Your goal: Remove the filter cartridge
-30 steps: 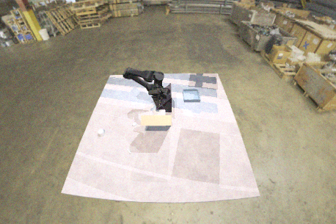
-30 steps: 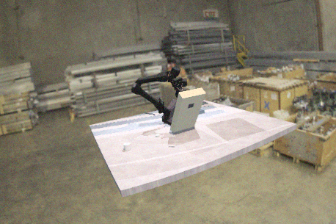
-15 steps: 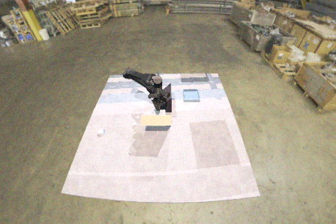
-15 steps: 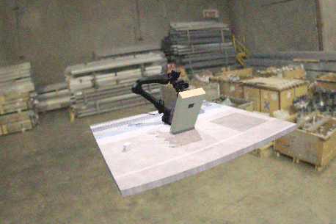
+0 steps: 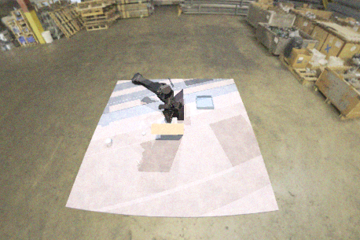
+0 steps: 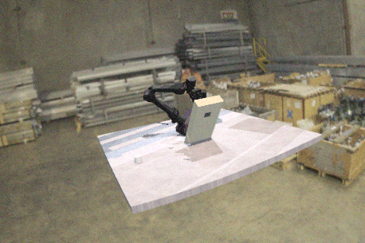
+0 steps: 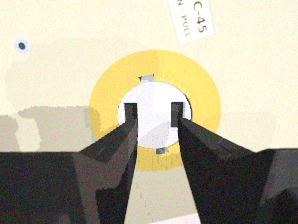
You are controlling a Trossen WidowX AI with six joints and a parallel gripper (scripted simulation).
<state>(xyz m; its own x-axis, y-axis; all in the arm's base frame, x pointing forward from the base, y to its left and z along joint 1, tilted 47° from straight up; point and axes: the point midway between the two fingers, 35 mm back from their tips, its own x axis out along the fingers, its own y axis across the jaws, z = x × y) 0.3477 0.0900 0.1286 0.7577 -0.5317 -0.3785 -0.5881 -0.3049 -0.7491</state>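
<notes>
My gripper tip is now 20 mm short of the round filter cartridge and 20 mm above it. The rest, counted from my gripper tip: tray (390 mm behind, 330 mm to the left, 240 mm below); service panel (20 mm behind, 90 mm below).
</notes>
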